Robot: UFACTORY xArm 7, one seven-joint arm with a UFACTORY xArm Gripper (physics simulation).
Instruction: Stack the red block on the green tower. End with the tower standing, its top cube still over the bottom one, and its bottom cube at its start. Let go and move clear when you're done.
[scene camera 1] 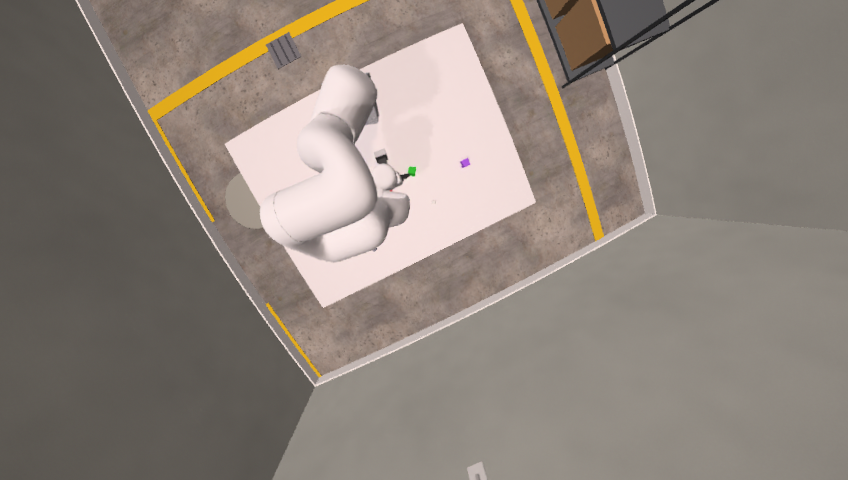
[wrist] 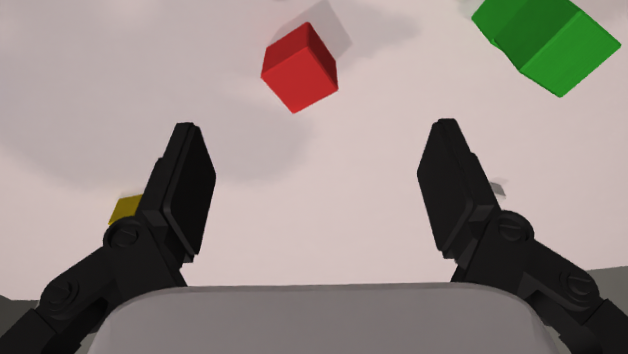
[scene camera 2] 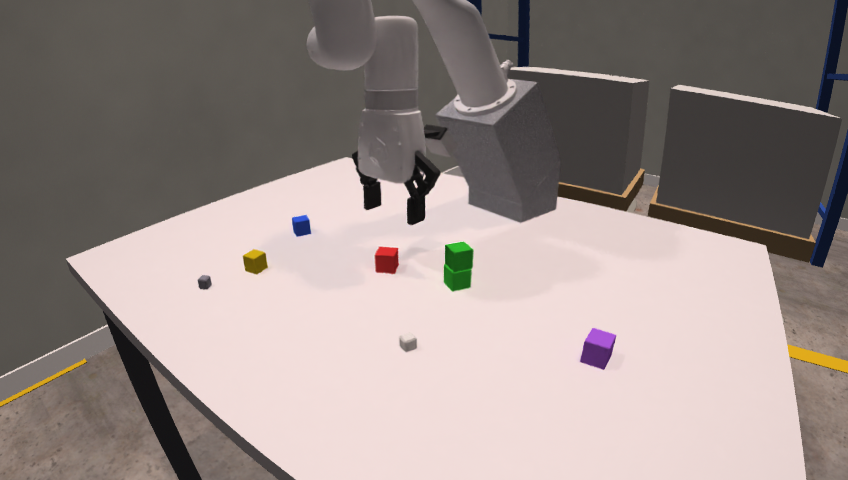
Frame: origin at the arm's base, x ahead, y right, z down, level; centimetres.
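Seen in the pictures: gripper, between the fingertips: (wrist: 316,147) (scene camera 2: 393,214); arm's base, origin of its link: (scene camera 2: 486,97).
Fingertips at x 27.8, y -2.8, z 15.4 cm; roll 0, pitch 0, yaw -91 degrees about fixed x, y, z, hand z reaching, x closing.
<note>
Pixels of each thing's top centre, then the offset from my fingertips to it. "spot": a spot on its surface instead. Level surfaces: height alone.
- red block, centre of its top: (wrist: 299,83) (scene camera 2: 386,251) dx +1.1, dy +0.8, dz +6.0 cm
- green tower, centre of its top: (wrist: 571,59) (scene camera 2: 459,246) dx -2.4, dy -10.7, dz +2.9 cm
- green stack, a spot on its surface: (wrist: 555,45) spot: dx -3.0, dy -9.7, dz +2.9 cm
- green top, a spot on its surface: (scene camera 1: 411,171) spot: dx -2.0, dy -10.3, dz +2.9 cm
- white table, height of its surface: dz +9.0 cm
- purple cube, centre of its top: (scene camera 2: 601,337) (scene camera 1: 466,162) dx +1.5, dy -35.2, dz +5.8 cm
- small light cube, centre of its top: (wrist: 494,202) (scene camera 2: 407,336) dx +13.8, dy -15.9, dz +7.3 cm
- yellow cube, centre of its top: (wrist: 130,230) (scene camera 2: 253,253) dx +16.2, dy +16.8, dz +6.1 cm
- blue cube, centre of its top: (scene camera 2: 300,218) dx +1.9, dy +23.8, dz +6.1 cm
- small grey cube, centre of its top: (scene camera 2: 203,277) dx +25.7, dy +17.7, dz +7.3 cm
The red block (scene camera 2: 386,260) (wrist: 301,75) sits flat on the table, left of the green tower in scene camera 2; in the wrist view it lies at the top middle, beyond the fingertips. The green tower (scene camera 2: 458,265) is two cubes, one on the other, upright. It also shows at the top right of the wrist view as a green stack (wrist: 555,45), and as a green top (scene camera 1: 411,171) in scene camera 1. My gripper (scene camera 2: 393,208) (wrist: 316,147) is open and empty, above the table, higher than the red block. In scene camera 1 the arm hides most of the red block.
On the white table (scene camera 1: 476,196) (scene camera 2: 333,380) are a purple cube (scene camera 1: 465,162) (scene camera 2: 597,348), a small light cube (scene camera 2: 407,342), a yellow cube (scene camera 2: 255,261) (wrist: 126,207), a blue cube (scene camera 2: 301,225) and a small grey cube (scene camera 2: 204,281). The arm's grey base (scene camera 2: 511,160) stands behind the tower.
</note>
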